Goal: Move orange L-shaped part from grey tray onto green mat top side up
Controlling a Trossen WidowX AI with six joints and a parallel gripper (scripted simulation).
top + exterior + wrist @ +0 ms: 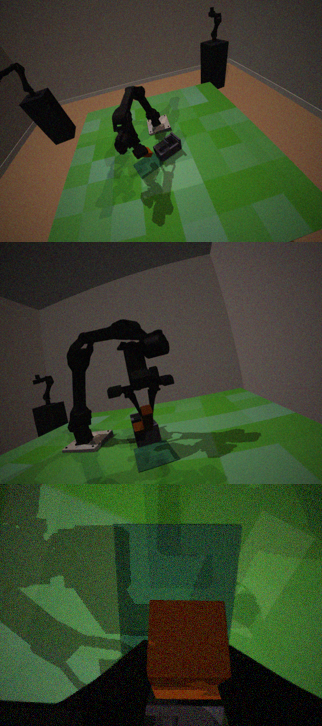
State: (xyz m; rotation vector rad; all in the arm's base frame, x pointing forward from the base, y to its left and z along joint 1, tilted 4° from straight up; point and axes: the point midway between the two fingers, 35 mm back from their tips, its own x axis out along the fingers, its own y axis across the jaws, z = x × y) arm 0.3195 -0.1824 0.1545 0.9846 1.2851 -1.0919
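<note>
Right now the green mat is 10 mm behind my gripper tip, 20 mm to the left of it and 150 mm below it. From my gripper tip the other things lie so: orange L-shaped part (20 mm behind, 30 mm to the left, 30 mm below).
</note>
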